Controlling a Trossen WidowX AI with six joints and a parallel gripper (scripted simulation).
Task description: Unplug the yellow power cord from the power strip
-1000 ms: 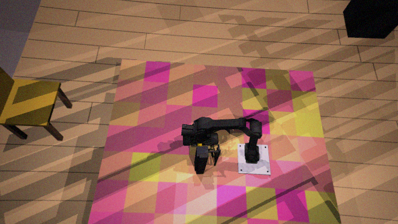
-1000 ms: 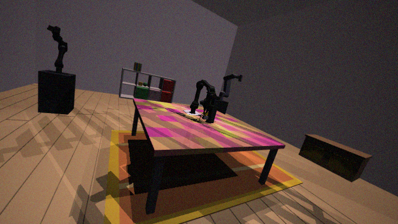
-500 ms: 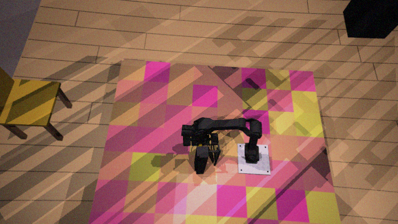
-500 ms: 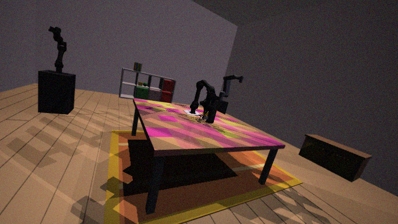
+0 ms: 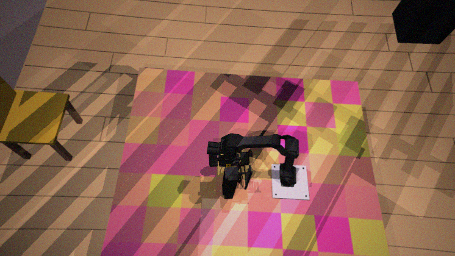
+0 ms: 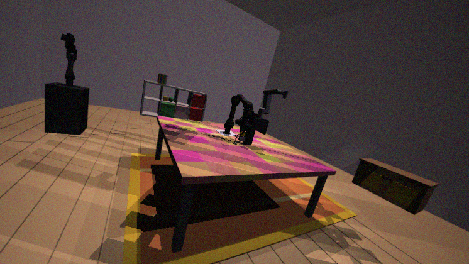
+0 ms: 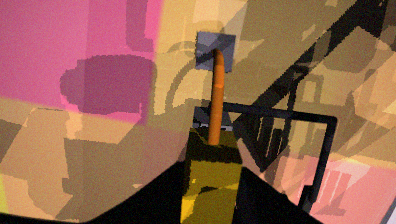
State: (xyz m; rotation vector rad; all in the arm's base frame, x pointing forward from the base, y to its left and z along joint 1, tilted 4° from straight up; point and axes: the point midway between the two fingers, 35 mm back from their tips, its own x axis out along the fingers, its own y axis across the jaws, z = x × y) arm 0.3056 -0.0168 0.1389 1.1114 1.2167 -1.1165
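Right now the yellow plug is 3 cm to the left of my gripper tip and 1 cm behind it.
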